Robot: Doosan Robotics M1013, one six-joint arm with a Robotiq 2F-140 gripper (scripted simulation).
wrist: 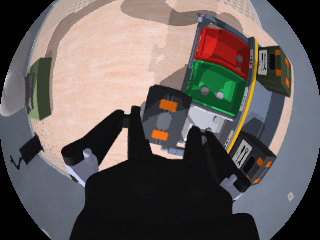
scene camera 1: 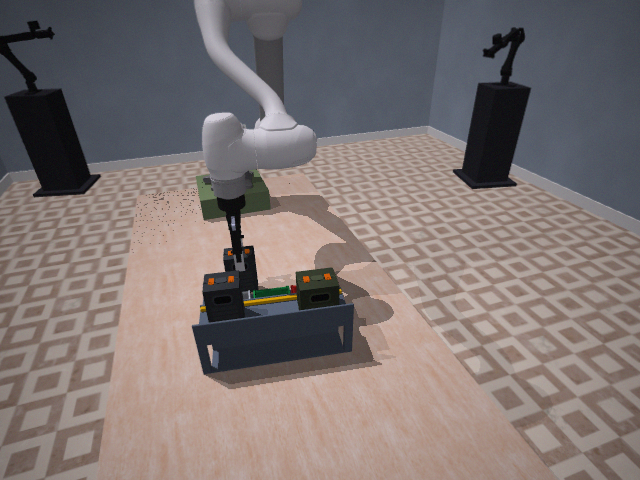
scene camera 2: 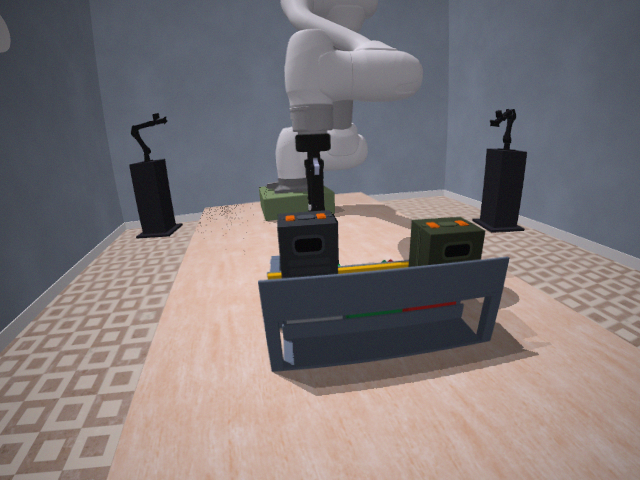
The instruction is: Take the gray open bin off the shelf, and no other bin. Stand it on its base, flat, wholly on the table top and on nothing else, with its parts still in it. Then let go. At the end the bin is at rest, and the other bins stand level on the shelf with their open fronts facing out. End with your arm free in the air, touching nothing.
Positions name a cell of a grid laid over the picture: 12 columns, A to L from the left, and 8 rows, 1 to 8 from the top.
Labels:
A black bin shows in the wrist view (J6), in scene camera 1 (E5) and in scene camera 2 (F5).

